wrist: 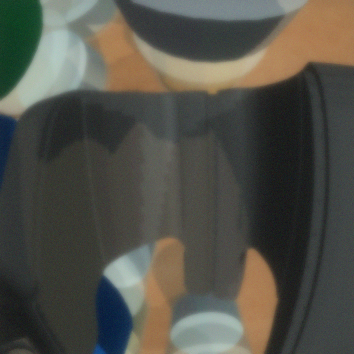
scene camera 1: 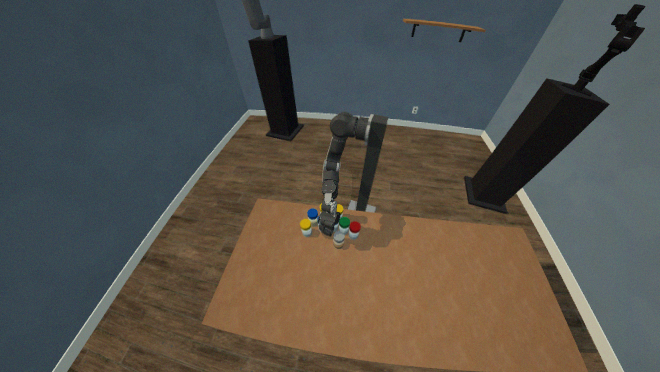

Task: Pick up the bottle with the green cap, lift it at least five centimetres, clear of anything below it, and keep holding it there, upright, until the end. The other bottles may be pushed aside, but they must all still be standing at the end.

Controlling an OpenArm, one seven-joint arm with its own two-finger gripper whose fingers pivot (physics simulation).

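The green-capped bottle [scene camera 1: 344, 225] stands among the other bottles, just right of my gripper in the scene view. Part of its green cap [wrist: 16, 45] shows at the upper left of the wrist view, outside the fingers. My gripper [scene camera 1: 327, 231] [wrist: 223, 196] is shut and empty, low among the bottles. A grey-capped bottle [scene camera 1: 339, 242] [wrist: 210, 35] stands in front of it. A red-capped bottle [scene camera 1: 355, 230] stands right of the green one. A blue-capped bottle [scene camera 1: 312, 215] and a yellow-capped bottle [scene camera 1: 306, 227] stand to the left.
Another yellow-capped bottle [scene camera 1: 339, 209] is behind the gripper, and more bottles are partly hidden by the arm. In the wrist view, a blue cap [wrist: 114, 315] and a pale bottle part [wrist: 207, 331] show below the fingers. The bottles stand near the back edge of the brown table top [scene camera 1: 400, 290].
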